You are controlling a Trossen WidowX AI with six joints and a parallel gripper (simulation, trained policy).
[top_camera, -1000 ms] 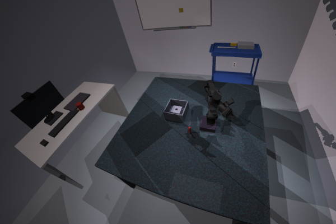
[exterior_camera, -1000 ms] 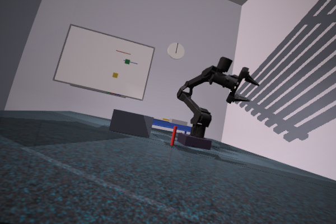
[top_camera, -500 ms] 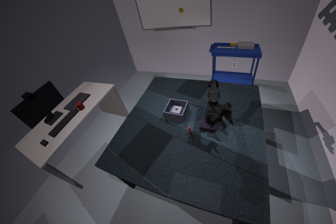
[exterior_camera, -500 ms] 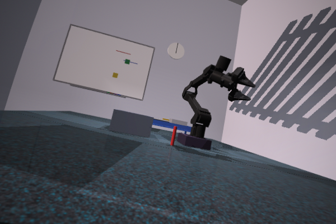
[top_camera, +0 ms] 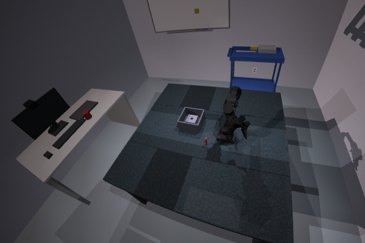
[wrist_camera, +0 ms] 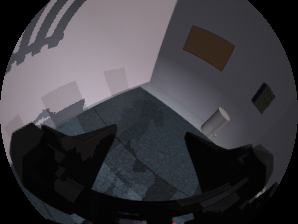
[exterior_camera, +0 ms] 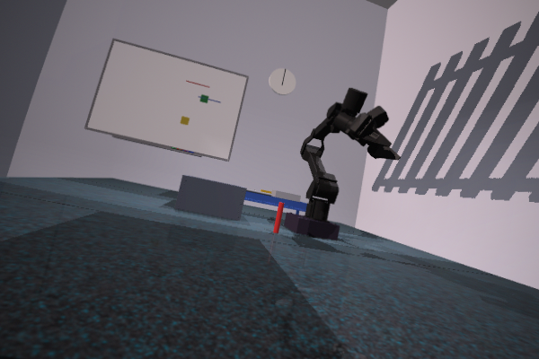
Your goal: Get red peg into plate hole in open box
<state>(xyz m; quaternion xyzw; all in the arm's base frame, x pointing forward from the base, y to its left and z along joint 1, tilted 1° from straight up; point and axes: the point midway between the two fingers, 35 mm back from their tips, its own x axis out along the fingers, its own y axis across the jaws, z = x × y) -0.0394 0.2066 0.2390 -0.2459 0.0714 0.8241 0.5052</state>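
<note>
The red peg is 230 mm ahead of my gripper tip, 130 mm to the right of it and 230 mm below it. From my gripper tip the other things lie so: plate 380 mm ahead, 350 mm to the right, 220 mm below; then grey box 380 mm ahead, 350 mm to the right, 240 mm below.
</note>
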